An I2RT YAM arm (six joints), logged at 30 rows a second.
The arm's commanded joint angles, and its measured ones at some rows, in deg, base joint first. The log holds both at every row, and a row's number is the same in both.
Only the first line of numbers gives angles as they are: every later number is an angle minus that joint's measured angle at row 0.
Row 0, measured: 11.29, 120.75, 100.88, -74.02, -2.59, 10.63
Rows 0 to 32, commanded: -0.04, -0.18, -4.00, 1.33, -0.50, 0.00; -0.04, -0.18, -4.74, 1.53, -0.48, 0.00; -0.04, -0.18, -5.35, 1.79, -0.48, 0.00; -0.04, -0.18, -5.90, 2.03, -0.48, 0.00; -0.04, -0.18, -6.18, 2.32, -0.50, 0.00; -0.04, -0.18, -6.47, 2.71, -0.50, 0.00; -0.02, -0.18, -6.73, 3.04, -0.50, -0.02; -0.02, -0.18, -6.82, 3.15, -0.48, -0.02; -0.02, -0.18, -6.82, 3.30, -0.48, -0.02; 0.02, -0.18, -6.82, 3.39, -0.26, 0.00; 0.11, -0.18, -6.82, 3.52, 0.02, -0.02; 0.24, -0.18, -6.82, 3.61, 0.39, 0.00; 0.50, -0.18, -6.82, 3.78, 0.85, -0.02; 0.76, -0.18, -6.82, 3.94, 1.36, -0.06; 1.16, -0.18, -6.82, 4.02, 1.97, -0.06; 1.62, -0.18, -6.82, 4.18, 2.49, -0.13; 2.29, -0.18, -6.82, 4.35, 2.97, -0.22; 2.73, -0.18, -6.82, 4.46, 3.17, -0.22; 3.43, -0.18, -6.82, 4.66, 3.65, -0.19; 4.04, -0.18, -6.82, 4.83, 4.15, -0.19; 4.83, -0.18, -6.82, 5.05, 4.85, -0.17; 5.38, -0.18, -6.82, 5.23, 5.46, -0.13; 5.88, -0.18, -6.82, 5.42, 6.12, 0.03; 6.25, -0.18, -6.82, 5.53, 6.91, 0.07; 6.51, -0.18, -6.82, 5.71, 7.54, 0.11; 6.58, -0.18, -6.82, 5.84, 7.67, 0.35; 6.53, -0.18, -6.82, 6.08, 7.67, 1.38; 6.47, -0.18, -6.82, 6.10, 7.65, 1.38; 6.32, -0.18, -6.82, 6.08, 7.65, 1.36; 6.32, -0.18, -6.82, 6.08, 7.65, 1.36; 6.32, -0.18, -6.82, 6.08, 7.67, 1.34; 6.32, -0.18, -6.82, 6.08, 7.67, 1.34; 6.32, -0.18, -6.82, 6.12, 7.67, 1.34
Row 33, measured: 6.69, -0.02, -6.56, 5.84, 6.45, 0.57
